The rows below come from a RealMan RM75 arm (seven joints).
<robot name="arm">
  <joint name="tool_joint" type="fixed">
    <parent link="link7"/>
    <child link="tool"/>
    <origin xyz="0 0 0" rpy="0 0 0"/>
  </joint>
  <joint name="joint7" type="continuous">
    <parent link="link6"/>
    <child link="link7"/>
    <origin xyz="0 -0.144 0" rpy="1.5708 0 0"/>
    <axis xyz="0 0 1"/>
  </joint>
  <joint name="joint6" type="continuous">
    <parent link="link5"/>
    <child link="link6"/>
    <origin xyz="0 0 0" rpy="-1.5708 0 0"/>
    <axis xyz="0 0 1"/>
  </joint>
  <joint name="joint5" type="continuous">
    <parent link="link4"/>
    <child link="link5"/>
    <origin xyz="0 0.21 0" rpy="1.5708 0 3.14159"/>
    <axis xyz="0 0 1"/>
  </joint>
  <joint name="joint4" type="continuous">
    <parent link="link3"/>
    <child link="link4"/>
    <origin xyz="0 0 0" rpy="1.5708 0 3.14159"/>
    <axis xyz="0 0 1"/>
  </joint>
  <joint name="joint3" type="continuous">
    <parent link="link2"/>
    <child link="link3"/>
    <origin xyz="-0.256 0 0" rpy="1.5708 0 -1.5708"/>
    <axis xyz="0 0 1"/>
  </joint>
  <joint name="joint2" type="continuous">
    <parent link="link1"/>
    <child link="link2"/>
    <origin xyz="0 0 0" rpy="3.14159 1.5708 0"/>
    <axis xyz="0 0 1"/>
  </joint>
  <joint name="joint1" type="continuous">
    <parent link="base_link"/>
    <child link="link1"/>
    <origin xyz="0 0 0.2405" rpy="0 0 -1.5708"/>
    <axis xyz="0 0 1"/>
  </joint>
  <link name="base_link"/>
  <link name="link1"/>
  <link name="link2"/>
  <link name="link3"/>
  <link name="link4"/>
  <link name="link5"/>
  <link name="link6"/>
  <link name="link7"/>
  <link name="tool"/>
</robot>
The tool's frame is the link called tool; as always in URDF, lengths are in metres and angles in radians. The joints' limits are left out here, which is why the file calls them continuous.
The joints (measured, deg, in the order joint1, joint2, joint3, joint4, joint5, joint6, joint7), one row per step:
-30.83 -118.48 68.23 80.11 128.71 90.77 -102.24
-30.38 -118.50 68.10 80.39 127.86 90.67 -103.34
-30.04 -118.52 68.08 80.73 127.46 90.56 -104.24
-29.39 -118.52 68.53 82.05 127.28 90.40 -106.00
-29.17 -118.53 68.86 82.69 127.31 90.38 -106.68
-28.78 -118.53 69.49 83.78 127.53 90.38 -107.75
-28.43 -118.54 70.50 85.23 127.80 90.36 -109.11
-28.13 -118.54 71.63 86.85 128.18 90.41 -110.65
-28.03 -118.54 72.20 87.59 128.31 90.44 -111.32
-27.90 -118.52 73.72 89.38 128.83 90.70 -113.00
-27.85 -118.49 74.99 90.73 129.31 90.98 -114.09
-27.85 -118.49 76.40 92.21 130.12 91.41 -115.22
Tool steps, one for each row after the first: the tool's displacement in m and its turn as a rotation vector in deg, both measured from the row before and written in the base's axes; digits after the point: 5 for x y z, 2 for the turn. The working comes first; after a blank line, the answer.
Tool pose at each row, in the base's axes (x y z in m, rotation vector in deg; the steps are taken from these numbers as rounded here):
-0.16165 0.34996 0.02915 -165.93 -2.52 4.52
-0.16146 0.34884 0.02997 -165.74 -4.37 3.06
-0.16137 0.34811 0.03069 -165.47 -5.69 2.31
-0.15997 0.34642 0.03222 -164.85 -7.18 2.01
-0.15883 0.34558 0.03251 -164.68 -7.46 2.10
-0.15735 0.34400 0.03284 -164.43 -7.80 2.57
-0.15398 0.34204 0.03259 -164.23 -7.78 3.18
-0.14988 0.33986 0.03229 -164.04 -7.67 3.94
-0.14760 0.33879 0.03192 -164.02 -7.47 4.24
-0.14192 0.33583 0.03053 -164.14 -6.84 5.37
-0.13753 0.33326 0.02907 -164.35 -5.97 6.47
-0.13308 0.33031 0.02731 -164.57 -4.90 8.04

0.00019 -0.00112 0.00082 0.23 -1.14 1.13
0.00009 -0.00073 0.00072 0.27 -0.61 0.84
0.00140 -0.00169 0.00153 0.59 -0.31 1.00
0.00114 -0.00084 0.00029 0.16 0.04 0.20
0.00148 -0.00158 0.00033 0.22 0.30 0.28
0.00337 -0.00196 -0.00025 0.17 0.43 0.05
0.00410 -0.00218 -0.00030 0.15 0.54 0.00
0.00228 -0.00107 -0.00037 0.01 0.23 -0.11
0.00568 -0.00296 -0.00139 -0.17 0.82 -0.32
0.00439 -0.00257 -0.00146 -0.27 0.82 -0.49
0.00445 -0.00295 -0.00176 -0.32 1.16 -0.58

